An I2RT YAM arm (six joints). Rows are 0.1 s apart.
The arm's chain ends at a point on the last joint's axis. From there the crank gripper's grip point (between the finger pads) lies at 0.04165 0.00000 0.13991 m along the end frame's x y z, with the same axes.
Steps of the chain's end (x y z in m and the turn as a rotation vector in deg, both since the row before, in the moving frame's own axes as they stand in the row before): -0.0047, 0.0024, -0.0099, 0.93, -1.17, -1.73; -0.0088, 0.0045, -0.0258, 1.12, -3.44, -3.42; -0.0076, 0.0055, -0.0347, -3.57, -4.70, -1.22; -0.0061, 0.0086, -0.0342, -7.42, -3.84, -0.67; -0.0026, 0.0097, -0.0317, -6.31, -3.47, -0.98
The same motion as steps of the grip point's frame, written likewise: -0.0076, -0.0011, -0.0091, 0.93, -1.17, -1.73; -0.0174, -0.0005, -0.0236, 1.12, -3.44, -3.42; -0.0191, 0.0135, -0.0320, -3.57, -4.70, -1.22; -0.0154, 0.0264, -0.0329, -7.42, -3.84, -0.67; -0.0110, 0.0246, -0.0302, -6.31, -3.47, -0.98
